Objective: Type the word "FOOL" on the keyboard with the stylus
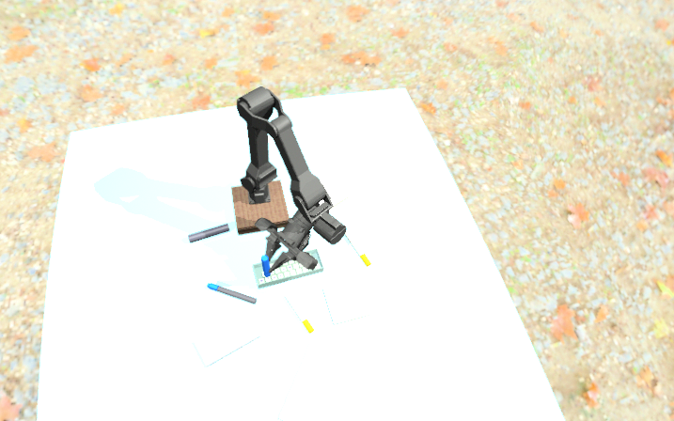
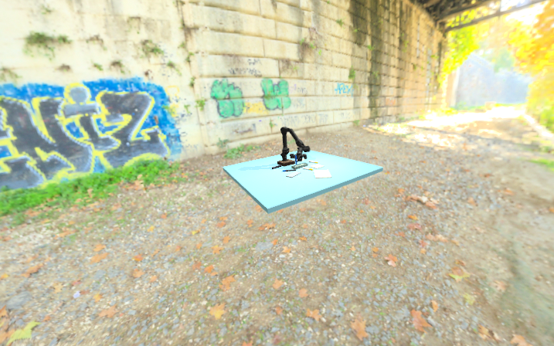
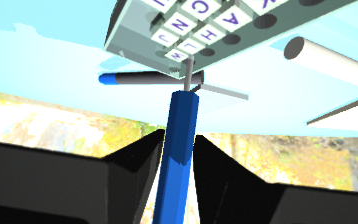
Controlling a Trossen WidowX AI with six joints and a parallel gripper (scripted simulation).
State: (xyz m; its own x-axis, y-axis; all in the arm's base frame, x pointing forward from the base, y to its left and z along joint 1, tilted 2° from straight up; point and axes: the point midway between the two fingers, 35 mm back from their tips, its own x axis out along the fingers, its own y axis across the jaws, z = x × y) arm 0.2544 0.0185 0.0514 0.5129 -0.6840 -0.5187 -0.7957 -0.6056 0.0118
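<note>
My gripper tip is 1 cm above the blue stylus. The rest, counted from my gripper tip: grey stylus tip (5 cm below).
</note>
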